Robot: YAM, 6 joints.
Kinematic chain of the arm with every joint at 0, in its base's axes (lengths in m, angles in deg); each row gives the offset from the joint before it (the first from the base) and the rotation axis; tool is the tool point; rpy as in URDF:
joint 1: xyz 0 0 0.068 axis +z
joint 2: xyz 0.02 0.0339 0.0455 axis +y
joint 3: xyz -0.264 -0.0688 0 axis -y
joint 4: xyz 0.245 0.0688 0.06 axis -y
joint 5: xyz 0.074 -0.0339 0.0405 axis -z
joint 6: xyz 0.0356 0 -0.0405 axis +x
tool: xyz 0 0 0 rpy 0 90 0
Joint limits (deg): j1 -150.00..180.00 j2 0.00..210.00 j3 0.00..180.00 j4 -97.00..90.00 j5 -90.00..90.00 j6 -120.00..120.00
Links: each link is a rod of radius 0.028 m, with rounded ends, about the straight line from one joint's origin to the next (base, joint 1, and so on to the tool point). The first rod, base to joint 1, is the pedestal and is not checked.
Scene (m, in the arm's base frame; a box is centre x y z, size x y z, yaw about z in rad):
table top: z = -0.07
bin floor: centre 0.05 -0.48 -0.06 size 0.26 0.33 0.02 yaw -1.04
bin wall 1: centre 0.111 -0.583 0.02 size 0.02 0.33 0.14 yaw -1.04
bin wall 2: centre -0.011 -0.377 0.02 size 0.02 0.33 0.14 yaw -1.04
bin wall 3: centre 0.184 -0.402 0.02 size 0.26 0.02 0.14 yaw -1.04
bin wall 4: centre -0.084 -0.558 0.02 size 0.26 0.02 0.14 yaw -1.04
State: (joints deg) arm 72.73 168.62 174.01 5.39 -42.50 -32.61
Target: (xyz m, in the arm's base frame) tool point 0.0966 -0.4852 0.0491
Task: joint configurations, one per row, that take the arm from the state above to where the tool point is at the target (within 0.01 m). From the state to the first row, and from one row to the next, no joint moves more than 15 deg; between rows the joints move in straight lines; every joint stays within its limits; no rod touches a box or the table.
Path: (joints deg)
1: 58.72 165.00 168.33 1.39 -42.17 -32.61
2: 44.72 161.37 162.66 -2.62 -41.85 -32.61
3: 30.71 157.75 156.98 -6.62 -41.52 -32.61
4: 16.71 154.13 151.31 -10.62 -41.20 -32.61
5: 2.70 150.50 145.63 -14.62 -40.87 -32.61
6: -11.30 146.88 139.96 -18.63 -40.54 -32.61
7: -25.31 143.26 134.28 -22.63 -40.22 -32.61
8: -39.31 139.64 128.61 -26.63 -39.89 -32.61
9: -53.32 136.01 122.93 -30.63 -39.57 -32.61
10: -67.33 132.39 117.25 -34.64 -39.24 -32.61
11: -81.33 128.77 111.58 -38.64 -38.91 -32.61
12: -81.30 137.90 109.61 -37.45 -38.39 -32.61
13: -81.27 147.04 107.65 -36.26 -37.87 -32.61

